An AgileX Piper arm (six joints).
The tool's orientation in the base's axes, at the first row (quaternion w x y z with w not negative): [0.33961, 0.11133, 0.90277, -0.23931]
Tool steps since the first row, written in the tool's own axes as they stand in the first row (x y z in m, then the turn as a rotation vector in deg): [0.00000, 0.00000, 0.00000, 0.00, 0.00, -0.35]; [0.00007, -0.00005, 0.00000, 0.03, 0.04, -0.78]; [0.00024, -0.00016, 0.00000, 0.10, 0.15, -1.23]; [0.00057, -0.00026, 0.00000, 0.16, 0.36, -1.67]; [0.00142, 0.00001, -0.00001, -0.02, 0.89, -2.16]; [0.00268, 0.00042, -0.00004, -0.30, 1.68, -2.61]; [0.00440, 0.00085, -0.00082, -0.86, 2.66, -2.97]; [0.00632, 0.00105, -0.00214, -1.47, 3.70, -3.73]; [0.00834, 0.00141, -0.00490, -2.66, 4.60, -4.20]
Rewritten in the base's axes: [0.00000, 0.00000, 0.00000, -0.20, 0.18, 0.23]; [-0.00007, -0.00004, -0.00003, -0.44, 0.43, 0.48]; [-0.00024, -0.00013, -0.00010, -0.71, 0.76, 0.69]; [-0.00052, -0.00020, -0.00029, -0.92, 1.16, 0.86]; [-0.00106, 0.00007, -0.00094, -0.87, 1.86, 1.11]; [-0.00187, 0.00048, -0.00191, -0.63, 2.76, 1.31]; [-0.00343, 0.00132, -0.00270, -0.06, 3.76, 1.57]; [-0.00552, 0.00223, -0.00319, 0.35, 5.02, 2.10]; [-0.00844, 0.00402, -0.00285, 1.30, 5.99, 2.88]
